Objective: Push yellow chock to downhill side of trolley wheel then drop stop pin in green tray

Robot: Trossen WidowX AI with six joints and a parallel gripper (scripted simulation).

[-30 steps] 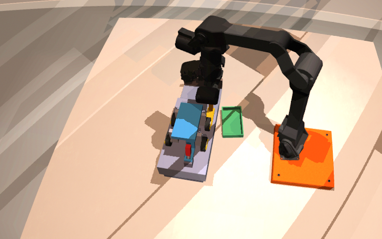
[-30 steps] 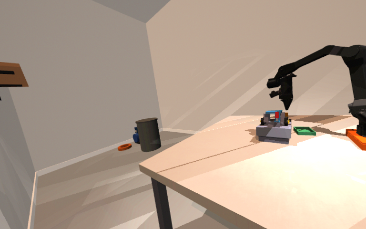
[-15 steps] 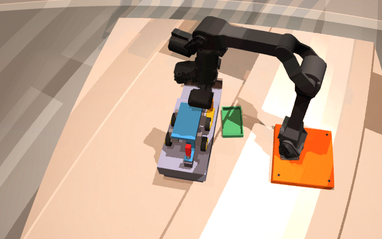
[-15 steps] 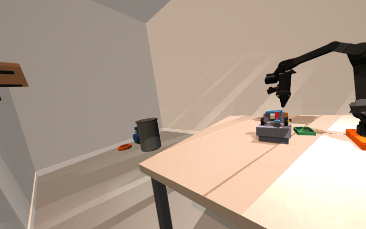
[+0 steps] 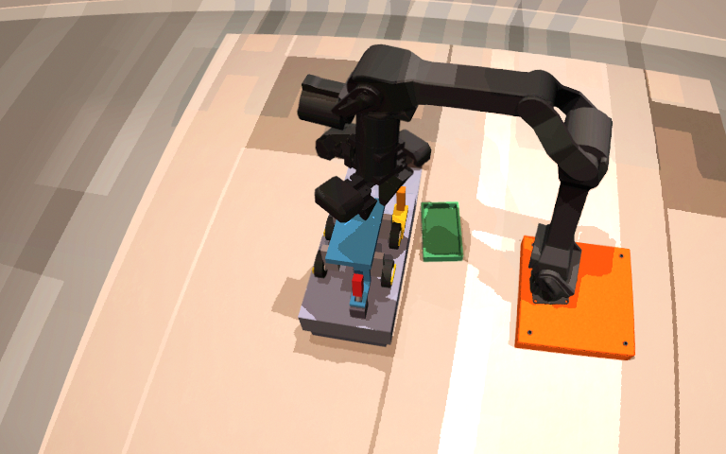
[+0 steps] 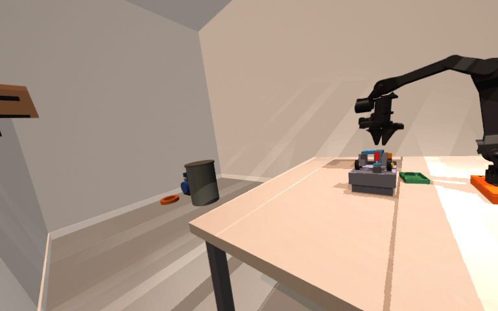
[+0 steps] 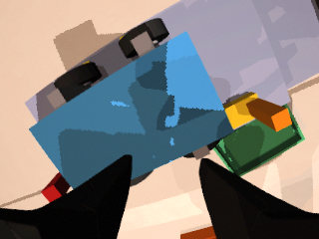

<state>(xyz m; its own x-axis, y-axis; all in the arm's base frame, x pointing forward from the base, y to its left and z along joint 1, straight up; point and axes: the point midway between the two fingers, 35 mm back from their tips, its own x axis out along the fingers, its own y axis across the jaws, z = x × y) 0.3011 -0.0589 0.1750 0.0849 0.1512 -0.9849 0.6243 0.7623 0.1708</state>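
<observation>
The red-headed stop pin is 12 cm to the left of my gripper tip, 5 cm below it and 2 cm ahead of it. Round my gripper tip: grey ramp 13 cm below, 3 cm ahead, 2 cm to the left; blue-topped trolley 6 cm below, 3 cm to the left, 3 cm ahead; yellow chock 9 cm below, 5 cm to the right, 4 cm behind.
</observation>
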